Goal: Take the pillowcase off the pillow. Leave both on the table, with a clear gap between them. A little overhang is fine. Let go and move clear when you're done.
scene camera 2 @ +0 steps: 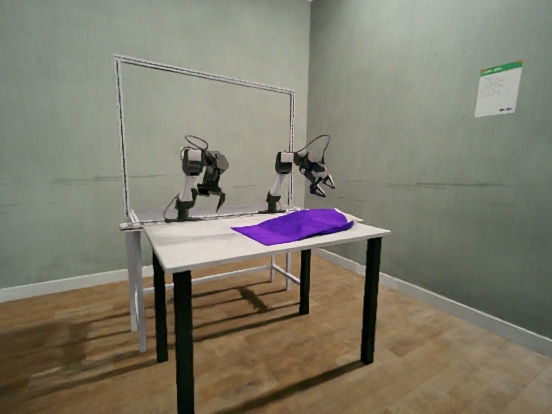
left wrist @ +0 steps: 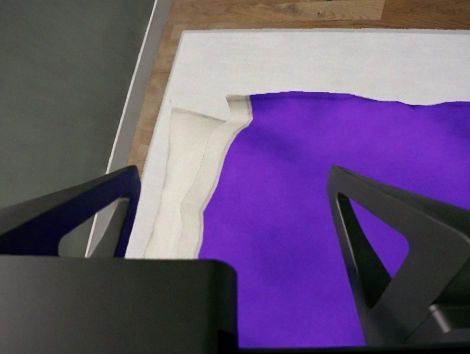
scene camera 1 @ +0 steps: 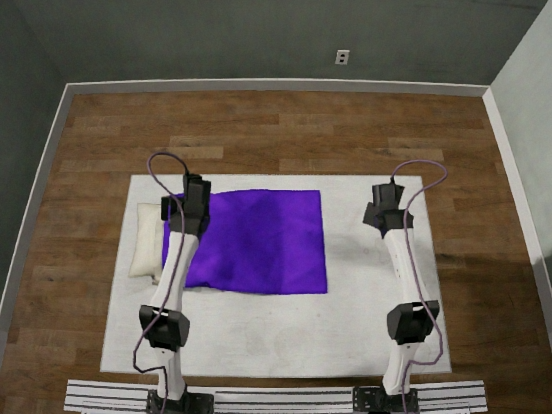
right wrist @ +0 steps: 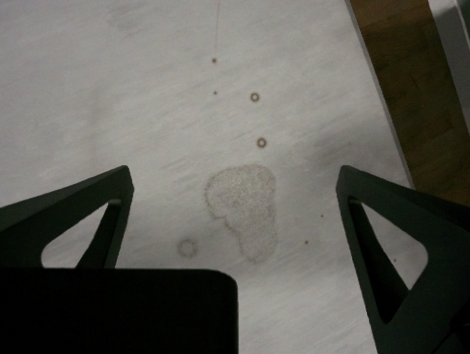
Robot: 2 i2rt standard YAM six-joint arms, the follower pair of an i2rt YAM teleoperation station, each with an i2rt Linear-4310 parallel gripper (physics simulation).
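Observation:
A purple pillowcase (scene camera 1: 265, 240) (scene camera 2: 295, 226) (left wrist: 300, 200) lies flat over most of the cream pillow (scene camera 1: 146, 240) (left wrist: 190, 165), on the white table (scene camera 1: 240, 340) (scene camera 2: 195, 250) (left wrist: 310, 60) (right wrist: 150, 100). The pillow's creased end sticks out of the case's mouth at the left in scene camera 1. My left gripper (scene camera 1: 183, 202) (scene camera 2: 325, 190) (left wrist: 233, 175) is open and empty, above the pillowcase near its mouth. My right gripper (scene camera 1: 387, 215) (right wrist: 234, 177) is open and empty, raised above the table to the right of the case. How far the pillow reaches inside is hidden.
The table's left edge runs close beside the pillow's bare end in scene camera 1. A white frame (scene camera 2: 200, 75) stands behind the arms in scene camera 2. Brown stains (right wrist: 245, 200) mark the table top below my right gripper.

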